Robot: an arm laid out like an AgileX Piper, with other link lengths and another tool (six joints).
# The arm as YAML. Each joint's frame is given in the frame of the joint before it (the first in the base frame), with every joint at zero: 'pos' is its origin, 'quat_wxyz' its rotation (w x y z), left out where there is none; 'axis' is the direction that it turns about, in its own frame. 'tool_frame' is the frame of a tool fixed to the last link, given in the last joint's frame.
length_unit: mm
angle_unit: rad
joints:
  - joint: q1
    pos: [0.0, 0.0, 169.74]
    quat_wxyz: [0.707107, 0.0, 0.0, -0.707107]
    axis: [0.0, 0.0, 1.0]
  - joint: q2
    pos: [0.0, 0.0, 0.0]
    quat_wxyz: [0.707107, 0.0, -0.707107, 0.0]
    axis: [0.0, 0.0, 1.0]
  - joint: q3
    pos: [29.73, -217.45, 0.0]
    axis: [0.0, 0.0, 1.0]
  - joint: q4
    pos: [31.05, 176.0, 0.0]
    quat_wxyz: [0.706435, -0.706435, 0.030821, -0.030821]
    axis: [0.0, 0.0, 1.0]
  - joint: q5
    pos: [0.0, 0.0, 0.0]
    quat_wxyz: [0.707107, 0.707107, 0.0, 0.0]
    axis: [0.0, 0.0, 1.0]
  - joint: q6
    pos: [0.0, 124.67, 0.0]
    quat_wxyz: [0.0, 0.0, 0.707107, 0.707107]
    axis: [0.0, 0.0, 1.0]
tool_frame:
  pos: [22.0, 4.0, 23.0]
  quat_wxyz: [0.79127, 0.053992, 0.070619, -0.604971]
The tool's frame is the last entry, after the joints.
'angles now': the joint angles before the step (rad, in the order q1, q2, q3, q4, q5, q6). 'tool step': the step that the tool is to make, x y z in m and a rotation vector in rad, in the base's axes. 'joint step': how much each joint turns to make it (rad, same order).
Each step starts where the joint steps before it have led.
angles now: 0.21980 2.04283 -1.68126 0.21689 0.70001 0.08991
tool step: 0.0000 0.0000 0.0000 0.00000 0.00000 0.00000
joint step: 0.00000 0.00000 0.00000 0.00000 0.00000 0.00000
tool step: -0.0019 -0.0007 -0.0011 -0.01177 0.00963 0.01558
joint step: -0.00018 0.00016 -0.00004 -0.00185 0.01427 -0.01507
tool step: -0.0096 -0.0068 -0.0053 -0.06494 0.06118 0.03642
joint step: 0.00017 0.00003 -0.00236 -0.05091 0.07885 -0.00972
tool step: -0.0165 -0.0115 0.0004 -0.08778 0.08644 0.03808
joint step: 0.00010 -0.02167 -0.00027 -0.07167 0.12686 -0.00427
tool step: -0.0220 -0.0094 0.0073 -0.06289 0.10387 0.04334
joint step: -0.00001 -0.03825 0.00016 -0.03372 0.15524 -0.02577
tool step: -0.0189 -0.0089 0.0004 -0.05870 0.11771 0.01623
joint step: -0.00016 -0.00752 0.00033 -0.03267 0.13514 -0.00413
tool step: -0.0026 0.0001 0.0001 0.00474 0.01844 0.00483
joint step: -0.00215 0.00027 -0.00057 0.00998 0.01753 -0.00857
